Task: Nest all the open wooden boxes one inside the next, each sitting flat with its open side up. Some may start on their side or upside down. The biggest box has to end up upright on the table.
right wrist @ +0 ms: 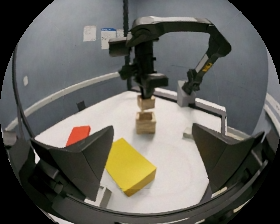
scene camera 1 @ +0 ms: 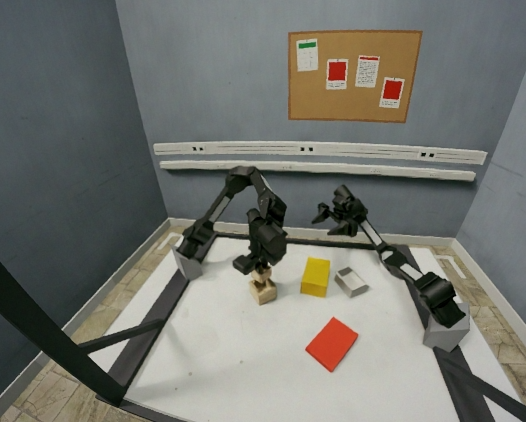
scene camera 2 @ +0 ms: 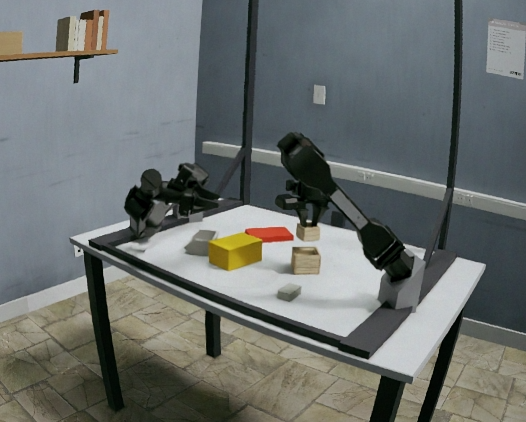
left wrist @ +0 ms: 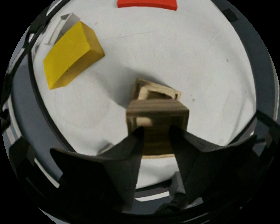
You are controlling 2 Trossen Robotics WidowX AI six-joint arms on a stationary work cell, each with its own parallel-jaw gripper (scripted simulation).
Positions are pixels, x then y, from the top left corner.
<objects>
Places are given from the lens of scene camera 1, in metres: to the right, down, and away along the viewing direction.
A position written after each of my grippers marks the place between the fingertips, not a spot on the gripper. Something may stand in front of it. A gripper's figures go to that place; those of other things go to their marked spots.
my left gripper (scene camera 1: 261, 270): -0.01, 0.20, 0.71
my right gripper (scene camera 1: 319, 228): 0.20, 0.06, 0.78
flat red block (scene camera 1: 329, 346): 0.19, 0.39, 0.58
</objects>
